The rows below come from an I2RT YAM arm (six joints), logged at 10 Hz.
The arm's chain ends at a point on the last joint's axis. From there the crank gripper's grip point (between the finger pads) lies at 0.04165 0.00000 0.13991 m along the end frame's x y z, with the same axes.
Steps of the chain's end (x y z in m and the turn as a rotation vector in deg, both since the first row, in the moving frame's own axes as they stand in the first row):
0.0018 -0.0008 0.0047 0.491 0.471 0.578
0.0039 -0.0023 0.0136 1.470 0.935 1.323
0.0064 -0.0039 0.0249 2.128 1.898 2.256
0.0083 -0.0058 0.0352 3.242 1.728 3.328
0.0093 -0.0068 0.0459 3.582 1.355 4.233
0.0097 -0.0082 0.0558 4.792 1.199 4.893
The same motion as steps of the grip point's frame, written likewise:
0.0030 -0.0016 0.0043 0.491 0.471 0.578
0.0062 -0.0049 0.0129 1.470 0.935 1.323
0.0111 -0.0073 0.0234 2.128 1.898 2.256
0.0127 -0.0111 0.0337 3.242 1.728 3.328
0.0128 -0.0123 0.0447 3.582 1.355 4.233
0.0130 -0.0162 0.0546 4.792 1.199 4.893

